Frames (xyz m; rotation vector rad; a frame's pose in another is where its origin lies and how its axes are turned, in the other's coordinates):
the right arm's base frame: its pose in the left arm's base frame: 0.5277 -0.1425 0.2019 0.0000 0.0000 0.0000
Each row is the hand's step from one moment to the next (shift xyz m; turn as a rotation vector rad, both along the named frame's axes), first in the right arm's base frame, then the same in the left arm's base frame.
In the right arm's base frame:
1: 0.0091 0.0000 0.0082 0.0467 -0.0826 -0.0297
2: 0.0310 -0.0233 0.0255 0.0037 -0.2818 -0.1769
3: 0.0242 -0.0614 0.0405 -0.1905 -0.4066 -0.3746
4: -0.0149 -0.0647 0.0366 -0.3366 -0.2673 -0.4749
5: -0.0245 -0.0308 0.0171 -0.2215 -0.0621 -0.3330
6: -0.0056 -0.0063 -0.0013 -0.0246 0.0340 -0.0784
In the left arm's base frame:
1: 0.0091 0.0000 0.0082 0.0467 -0.0826 -0.0297
2: 0.0310 -0.0233 0.0255 0.0037 -0.2818 -0.1769
3: 0.0242 -0.0614 0.0405 -0.1905 -0.4066 -0.3746
4: -0.0149 -0.0647 0.0366 -0.3366 -0.2673 -0.4749
5: -0.0245 -0.0308 0.0171 -0.2215 -0.0621 -0.3330
6: -0.0056 -0.0063 -0.0013 -0.0246 0.0340 -0.0784

